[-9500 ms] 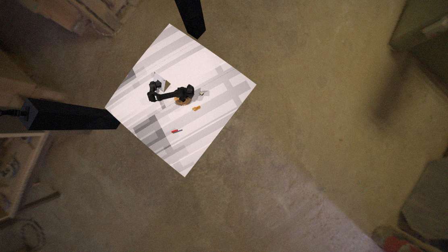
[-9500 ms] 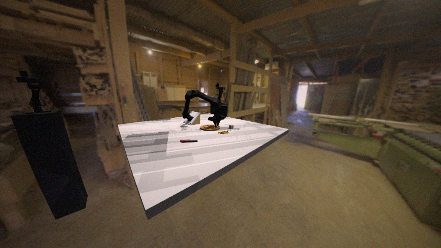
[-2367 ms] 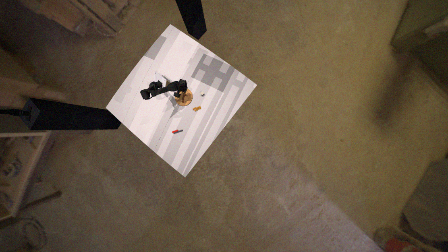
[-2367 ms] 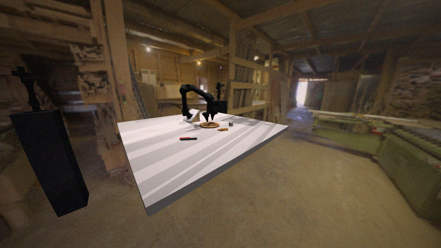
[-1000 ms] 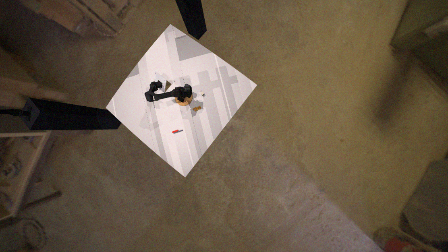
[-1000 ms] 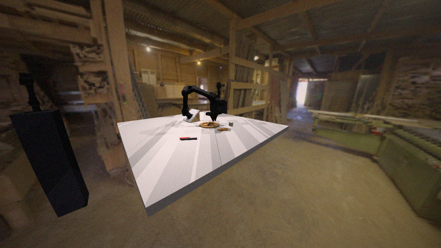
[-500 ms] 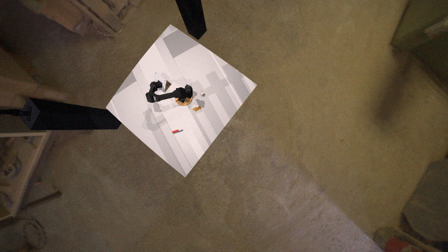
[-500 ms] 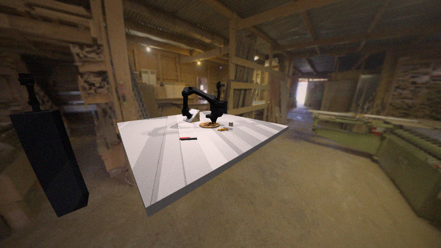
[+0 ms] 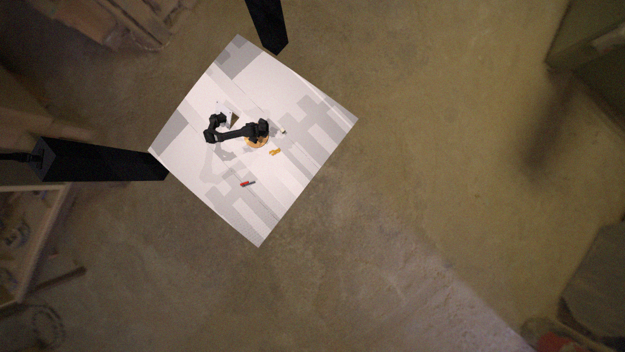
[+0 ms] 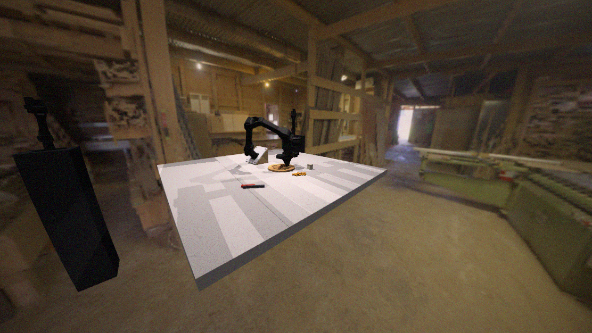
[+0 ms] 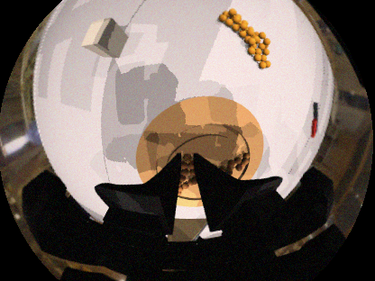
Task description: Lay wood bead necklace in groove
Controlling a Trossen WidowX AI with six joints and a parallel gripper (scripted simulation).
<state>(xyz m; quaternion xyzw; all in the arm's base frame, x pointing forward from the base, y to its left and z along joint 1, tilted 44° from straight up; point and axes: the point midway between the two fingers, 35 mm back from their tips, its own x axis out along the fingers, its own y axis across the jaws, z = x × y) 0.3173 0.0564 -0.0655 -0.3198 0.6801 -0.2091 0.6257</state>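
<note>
Now: gripper tip 120 mm to the right of the small grey cube and 120 mm short of it. The rest, counted from my gripper tip: black marker: 380 mm to the right, 150 mm ahead, 10 mm below.
</note>
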